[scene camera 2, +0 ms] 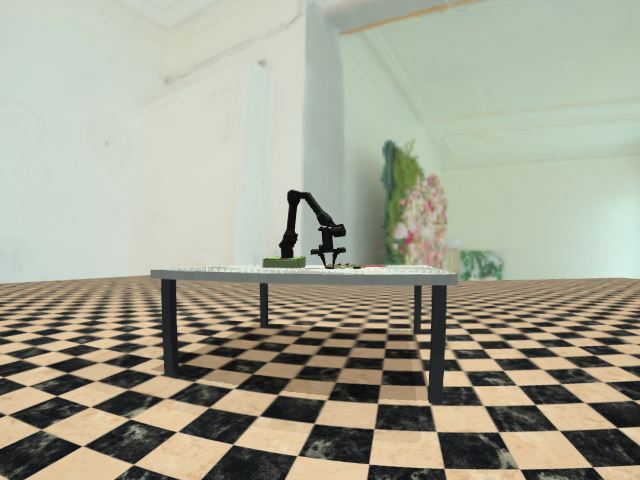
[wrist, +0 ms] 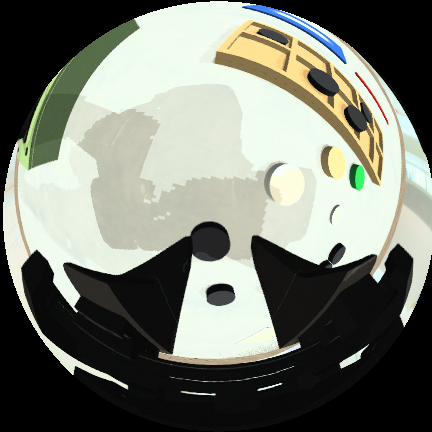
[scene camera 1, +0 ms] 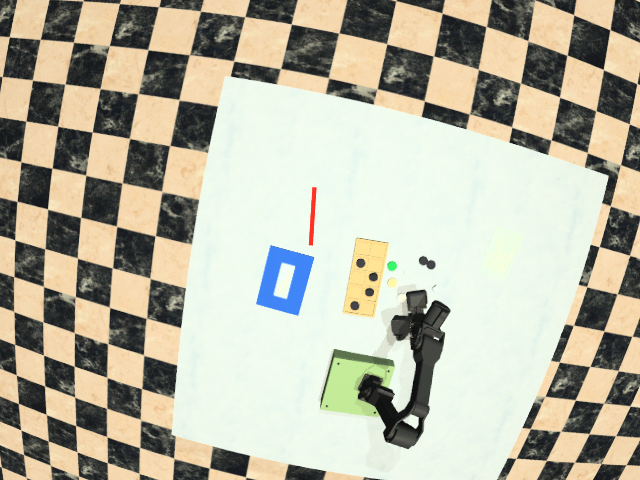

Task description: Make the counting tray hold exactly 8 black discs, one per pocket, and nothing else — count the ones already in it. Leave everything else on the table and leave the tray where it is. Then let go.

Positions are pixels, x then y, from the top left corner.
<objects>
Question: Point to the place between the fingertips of the gripper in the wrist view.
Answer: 221,241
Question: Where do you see a tan counting tray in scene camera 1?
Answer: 374,253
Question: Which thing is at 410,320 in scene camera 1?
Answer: The gripper.
</objects>
